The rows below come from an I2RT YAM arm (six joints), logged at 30 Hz.
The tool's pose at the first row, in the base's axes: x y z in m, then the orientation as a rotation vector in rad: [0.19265 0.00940 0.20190 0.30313 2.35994 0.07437]
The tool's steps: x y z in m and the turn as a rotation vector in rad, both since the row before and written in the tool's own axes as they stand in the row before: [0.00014 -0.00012 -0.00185 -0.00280 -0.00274 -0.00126]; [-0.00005 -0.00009 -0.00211 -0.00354 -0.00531 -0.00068]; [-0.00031 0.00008 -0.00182 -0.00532 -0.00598 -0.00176]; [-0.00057 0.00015 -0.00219 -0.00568 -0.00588 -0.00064]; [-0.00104 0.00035 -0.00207 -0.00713 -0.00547 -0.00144]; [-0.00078 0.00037 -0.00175 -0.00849 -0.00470 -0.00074]
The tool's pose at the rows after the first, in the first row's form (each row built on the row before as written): [0.19125 0.00938 0.20312 0.30021 2.35710 0.07661]; [0.18980 0.00935 0.20466 0.29754 2.35156 0.07956]; [0.18876 0.00941 0.20619 0.29272 2.34530 0.08396]; [0.18764 0.00948 0.20816 0.28905 2.33895 0.08932]; [0.18695 0.00962 0.21039 0.28374 2.33293 0.09603]; [0.18630 0.00983 0.21222 0.27859 2.32742 0.10477]
